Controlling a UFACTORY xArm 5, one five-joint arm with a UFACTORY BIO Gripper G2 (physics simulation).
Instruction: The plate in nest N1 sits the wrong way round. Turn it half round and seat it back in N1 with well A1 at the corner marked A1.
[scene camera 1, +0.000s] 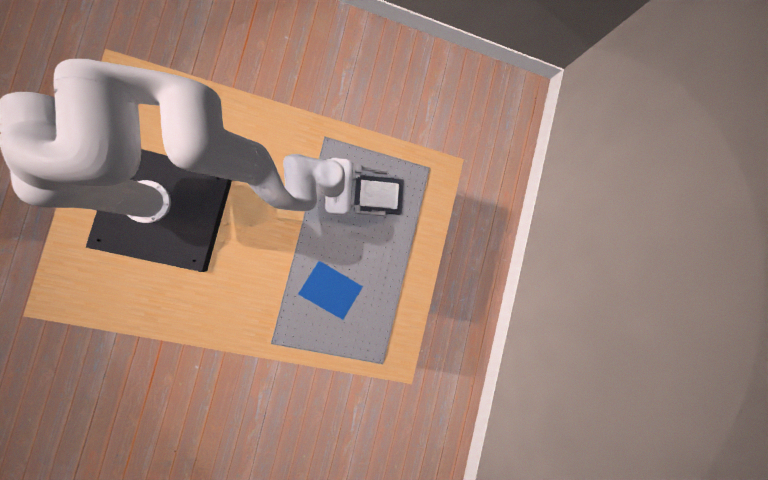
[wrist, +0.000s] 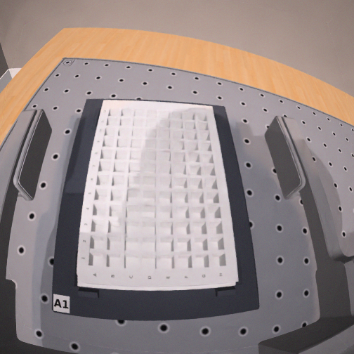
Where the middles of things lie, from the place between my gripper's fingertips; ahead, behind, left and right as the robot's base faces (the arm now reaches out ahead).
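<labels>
My hand is 40 mm above the white well plate (scene camera 1: 373, 193) and 20 mm past it. Counted from my hand, the dark nest (wrist: 116, 304) is 50 mm below and 20 mm behind. The blue rectangle (scene camera 1: 327, 288) is 60 mm below my hand, 340 mm to the right of it and 140 mm behind it.
</labels>
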